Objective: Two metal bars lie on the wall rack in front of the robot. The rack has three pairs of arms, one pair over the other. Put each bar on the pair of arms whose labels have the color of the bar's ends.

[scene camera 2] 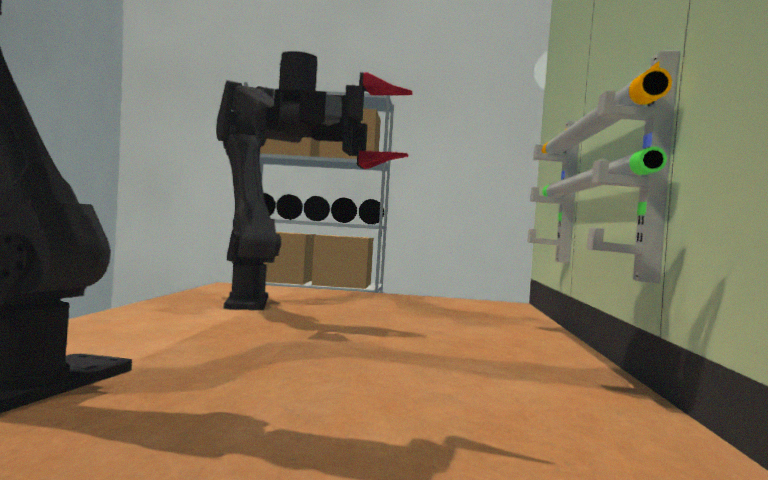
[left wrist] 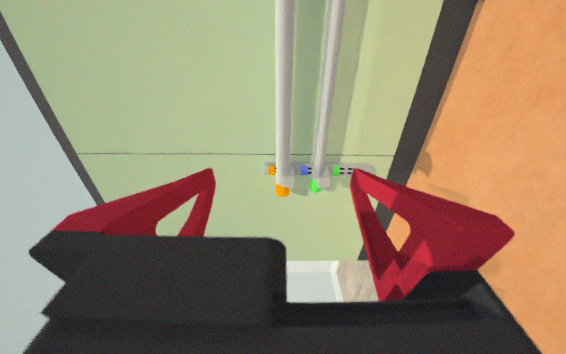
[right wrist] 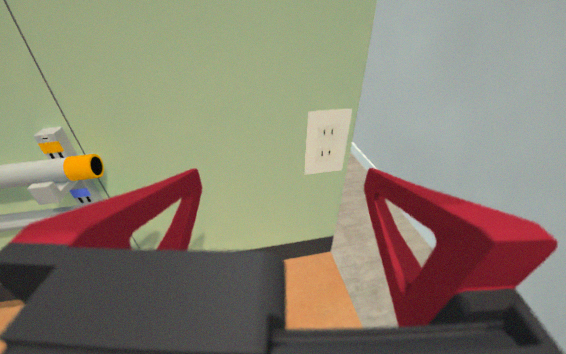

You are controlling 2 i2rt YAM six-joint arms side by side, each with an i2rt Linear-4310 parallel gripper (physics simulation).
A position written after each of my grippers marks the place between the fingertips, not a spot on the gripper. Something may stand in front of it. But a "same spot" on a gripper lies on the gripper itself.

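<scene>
Scene camera 2 shows my left gripper, while my right gripper is out of frame in scene camera 2. The left wrist view has my left gripper as well, and my right gripper is out of frame in the left wrist view. My right gripper does show in the right wrist view [282,178], whereas my left gripper is out of frame in the right wrist view. As for my left gripper, [scene camera 2: 367,82] and [left wrist: 110,215] are the same spot on it.
</scene>
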